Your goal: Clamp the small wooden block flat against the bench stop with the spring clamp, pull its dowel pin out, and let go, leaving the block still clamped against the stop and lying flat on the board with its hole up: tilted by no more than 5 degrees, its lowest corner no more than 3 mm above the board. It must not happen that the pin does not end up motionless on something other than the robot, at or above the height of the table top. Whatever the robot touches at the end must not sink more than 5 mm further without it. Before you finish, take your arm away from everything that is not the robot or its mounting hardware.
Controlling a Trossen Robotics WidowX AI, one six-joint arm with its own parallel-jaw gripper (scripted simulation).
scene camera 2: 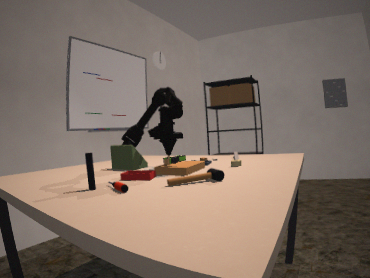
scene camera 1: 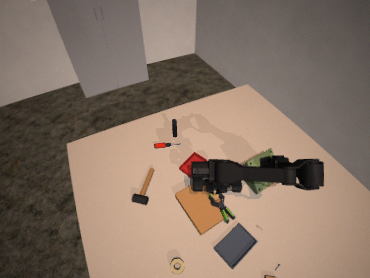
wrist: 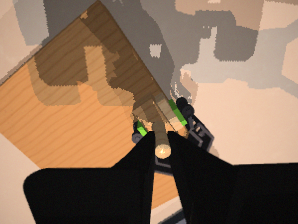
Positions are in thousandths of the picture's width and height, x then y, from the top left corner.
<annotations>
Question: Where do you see a wooden board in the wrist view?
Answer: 250, 440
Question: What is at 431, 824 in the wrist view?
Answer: The gripper.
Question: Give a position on a blue-grey tray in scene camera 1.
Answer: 647, 869
</annotations>
